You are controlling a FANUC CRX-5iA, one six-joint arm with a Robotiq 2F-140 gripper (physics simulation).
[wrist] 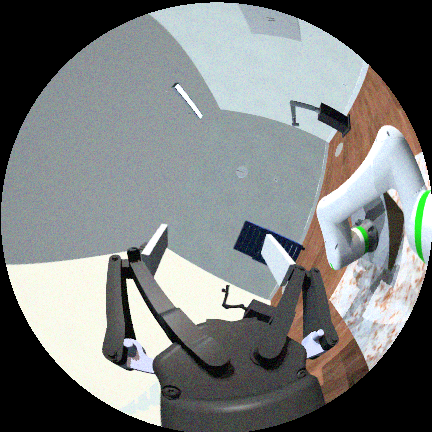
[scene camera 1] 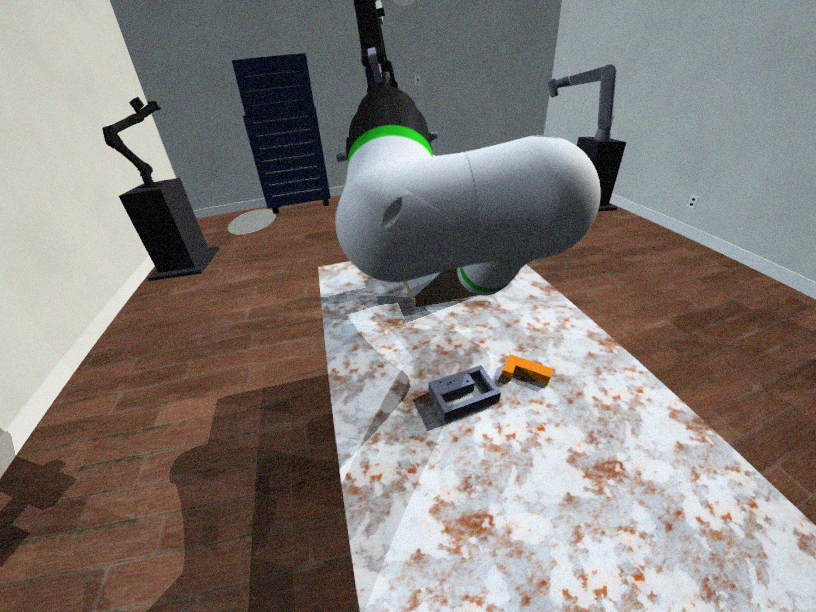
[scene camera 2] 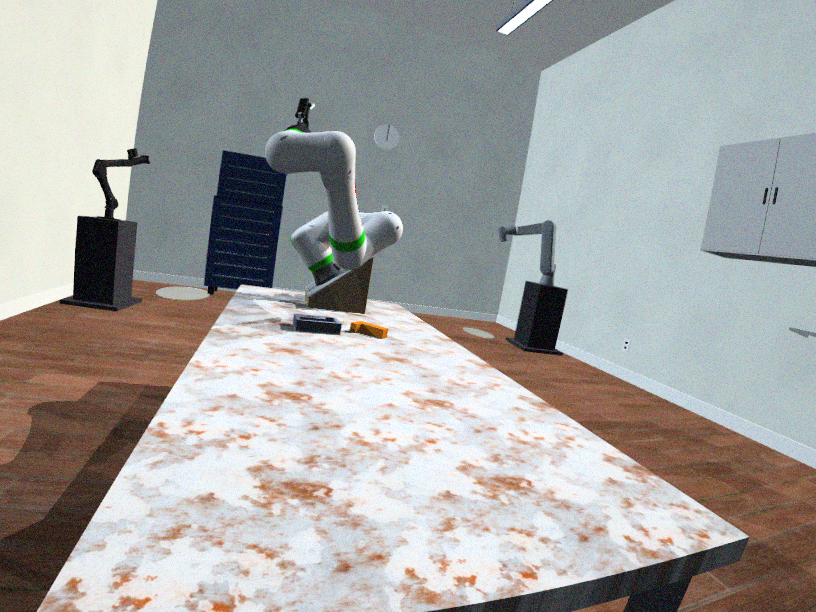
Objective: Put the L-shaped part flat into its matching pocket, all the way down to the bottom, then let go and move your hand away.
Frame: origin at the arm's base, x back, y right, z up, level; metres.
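Seen in the pictures: gripper, between the fingertips: [wrist: 216, 240] [scene camera 2: 312, 125]; arm's base, origin of its link: [wrist: 369, 235] [scene camera 2: 330, 276].
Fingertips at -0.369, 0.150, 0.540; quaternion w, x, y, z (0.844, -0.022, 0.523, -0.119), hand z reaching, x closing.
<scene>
Offsets run from my fingertips to a thing's top centre, as dx, dy, dz. Level surfaces: height alone.
The orange L-shaped part @[-0.143, -0.286, -0.630] [scene camera 1: 527, 370] [scene camera 2: 370, 329] lies on the table, a little to the right of the dark grey pocket block @[-0.166, -0.116, -0.624] [scene camera 1: 475, 406] [scene camera 2: 320, 328] and apart from it. The block sits on the table with its opening facing up, and no part shows inside it. My gripper [wrist: 216, 240] is open with wide-apart fingers and nothing between them. It is raised high above the table and points up and away from it; in scene camera 2 the gripper [scene camera 2: 303, 102] is small at the arm's top. The part and the block do not show in the wrist view.
The marbled table @[dz -0.661] [scene camera 1: 593, 474] [scene camera 2: 395, 461] [wrist: 385, 300] carries my arm's wedge-shaped base [scene camera 2: 342, 293] at its far end. A blue cabinet [scene camera 1: 284, 131] [scene camera 2: 245, 223] stands behind. Black pedestals with small arms stand on the floor at left [scene camera 1: 161, 227] [scene camera 2: 104, 260] and right [scene camera 1: 601, 167] [scene camera 2: 540, 316].
</scene>
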